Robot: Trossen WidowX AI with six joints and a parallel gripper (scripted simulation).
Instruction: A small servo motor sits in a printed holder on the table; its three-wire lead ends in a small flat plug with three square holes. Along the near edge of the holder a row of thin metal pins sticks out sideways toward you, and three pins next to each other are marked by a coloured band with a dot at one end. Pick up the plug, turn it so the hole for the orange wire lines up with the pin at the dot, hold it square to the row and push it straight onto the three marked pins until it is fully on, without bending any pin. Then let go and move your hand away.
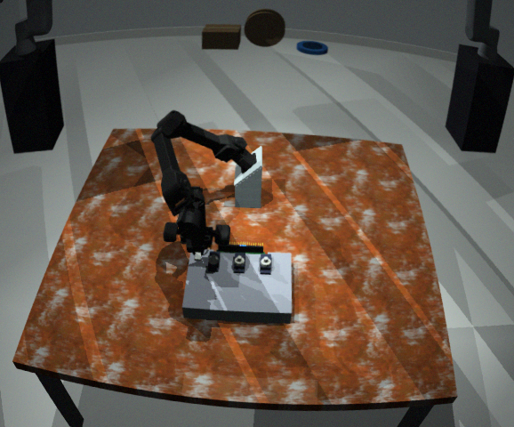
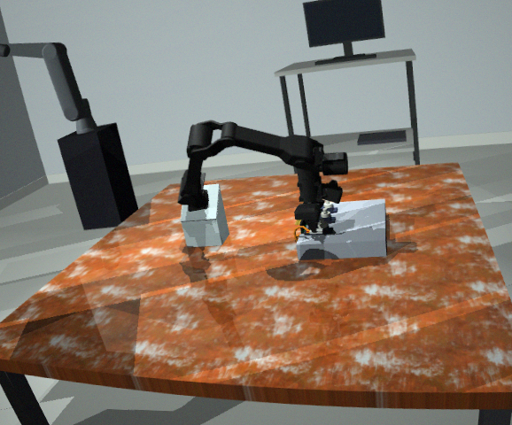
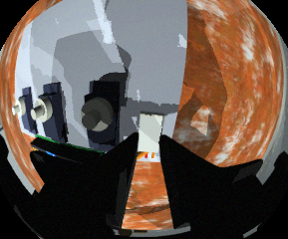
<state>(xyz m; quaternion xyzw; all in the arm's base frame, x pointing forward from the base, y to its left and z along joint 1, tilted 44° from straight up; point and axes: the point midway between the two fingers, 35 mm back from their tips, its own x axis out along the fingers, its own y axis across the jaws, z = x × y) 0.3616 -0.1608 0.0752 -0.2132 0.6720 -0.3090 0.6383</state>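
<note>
The blue band is 4 cm behind my gripper tip and 13 cm to the left of it. Also, from my gripper tip: grey printed holder: 12 cm ahead, 11 cm to the left, 5 cm below.
</note>
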